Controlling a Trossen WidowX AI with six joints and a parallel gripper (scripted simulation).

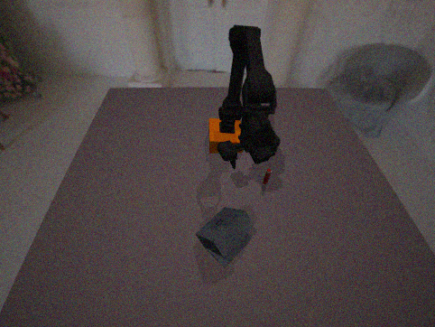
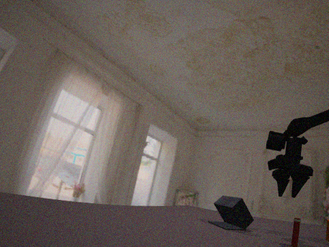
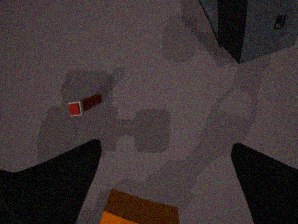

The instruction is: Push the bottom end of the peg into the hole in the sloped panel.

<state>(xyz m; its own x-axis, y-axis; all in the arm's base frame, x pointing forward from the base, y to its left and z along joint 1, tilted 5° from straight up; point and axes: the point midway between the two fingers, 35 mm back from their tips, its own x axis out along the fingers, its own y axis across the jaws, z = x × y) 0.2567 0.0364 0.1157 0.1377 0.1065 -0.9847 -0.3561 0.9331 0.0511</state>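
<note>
My gripper tip is 2 cm past the peg, 9 cm to the right of it and 8 cm above it. Also, from my gripper tip: panel 19 cm ahead, 8 cm to the right, 8 cm below.
</note>
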